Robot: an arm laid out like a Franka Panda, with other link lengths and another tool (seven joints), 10 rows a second.
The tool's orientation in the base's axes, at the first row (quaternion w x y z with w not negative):
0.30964 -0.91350 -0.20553 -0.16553
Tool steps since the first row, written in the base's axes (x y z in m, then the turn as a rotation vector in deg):
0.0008 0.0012 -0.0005 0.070 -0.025 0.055
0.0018 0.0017 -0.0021 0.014 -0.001 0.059
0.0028 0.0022 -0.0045 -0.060 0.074 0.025
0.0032 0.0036 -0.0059 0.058 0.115 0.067
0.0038 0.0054 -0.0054 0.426 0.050 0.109
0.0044 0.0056 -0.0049 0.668 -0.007 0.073
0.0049 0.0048 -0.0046 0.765 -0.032 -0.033
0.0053 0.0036 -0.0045 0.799 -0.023 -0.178
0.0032 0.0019 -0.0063 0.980 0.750 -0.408
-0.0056 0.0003 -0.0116 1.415 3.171 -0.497
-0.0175 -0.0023 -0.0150 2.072 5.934 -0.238
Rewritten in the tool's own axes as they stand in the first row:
0.0008 -0.0002 0.0013 0.077 0.024 -0.045
0.0011 0.0007 0.0030 0.037 -0.022 -0.043
0.0011 0.0020 0.0053 -0.021 -0.095 0.018
0.0012 0.0019 0.0073 0.110 -0.089 0.033
0.0024 0.0006 0.0082 0.427 0.113 0.024
0.0032 0.0005 0.0080 0.604 0.288 0.058
0.0036 0.0012 0.0074 0.636 0.405 0.139
0.0036 0.0022 0.0066 0.605 0.487 0.259
0.0006 0.0033 0.0065 0.873 0.129 0.954
-0.0097 0.0029 0.0079 1.870 -1.371 2.632
-0.0221 0.0008 0.0068 3.301 -3.186 4.303

